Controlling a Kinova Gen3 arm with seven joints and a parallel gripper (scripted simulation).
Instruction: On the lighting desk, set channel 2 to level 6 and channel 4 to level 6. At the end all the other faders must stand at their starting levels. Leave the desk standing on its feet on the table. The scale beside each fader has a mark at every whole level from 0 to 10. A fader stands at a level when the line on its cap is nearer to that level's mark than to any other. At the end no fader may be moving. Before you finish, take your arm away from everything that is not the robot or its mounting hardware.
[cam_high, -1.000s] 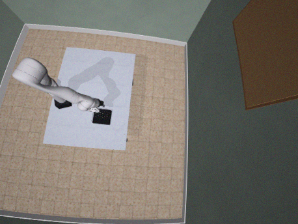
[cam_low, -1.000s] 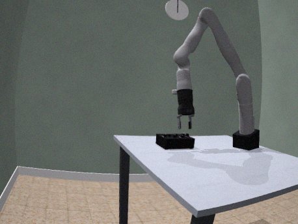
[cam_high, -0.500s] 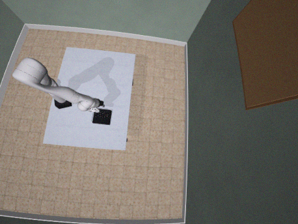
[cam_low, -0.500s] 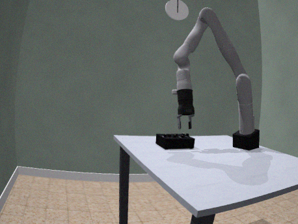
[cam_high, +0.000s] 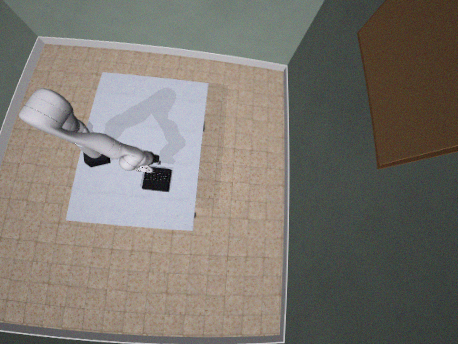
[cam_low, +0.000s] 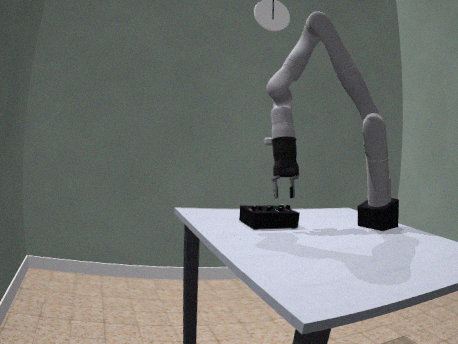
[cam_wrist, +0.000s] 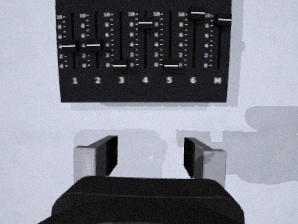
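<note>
The channel 3 cap lies 30 mm ahead of my hand, 50 mm to the right of it and 60 mm below it. From my hand the other things lie so: channel 4 cap (10 mm ahead, 90 mm to the right, 60 mm below); then channel 2 cap (50 mm ahead, 70 mm to the right, 60 mm below); then channel 5 cap (20 mm behind, 60 mm to the right, 60 mm below).
</note>
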